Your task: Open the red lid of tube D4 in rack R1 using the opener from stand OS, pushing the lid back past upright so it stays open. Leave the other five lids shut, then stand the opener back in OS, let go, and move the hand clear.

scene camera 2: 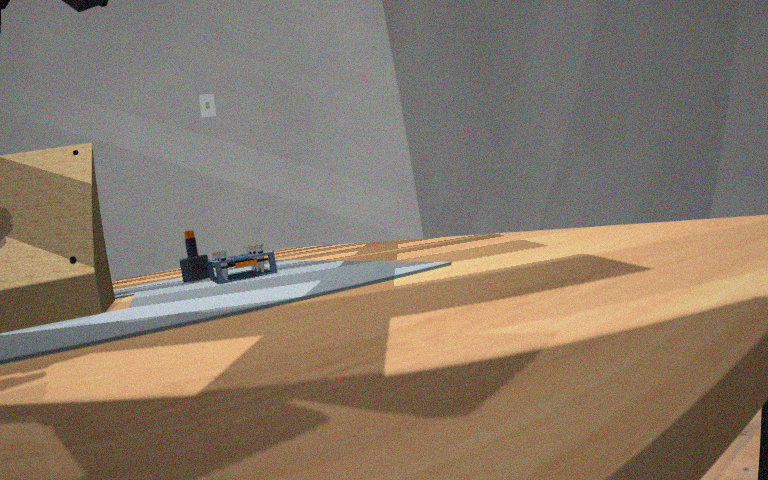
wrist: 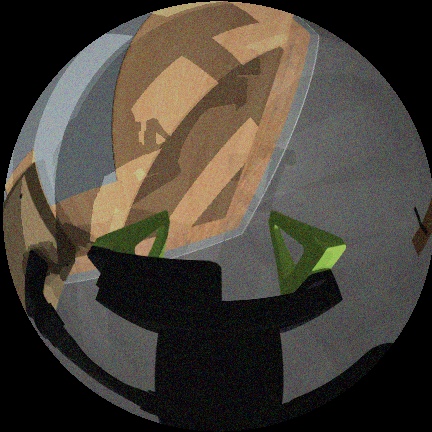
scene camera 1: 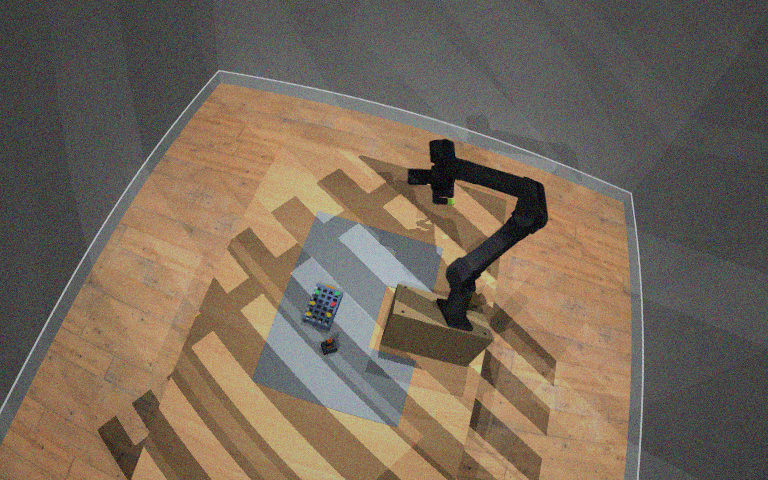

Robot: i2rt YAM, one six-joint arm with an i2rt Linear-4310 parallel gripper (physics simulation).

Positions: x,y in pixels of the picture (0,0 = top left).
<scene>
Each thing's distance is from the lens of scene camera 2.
grey mat (scene camera 2: 163,305): 0.52 m
dark holder (scene camera 2: 196,268): 0.81 m
The marked spots on the grey mat and the dark holder are 0.31 m apart.
</scene>
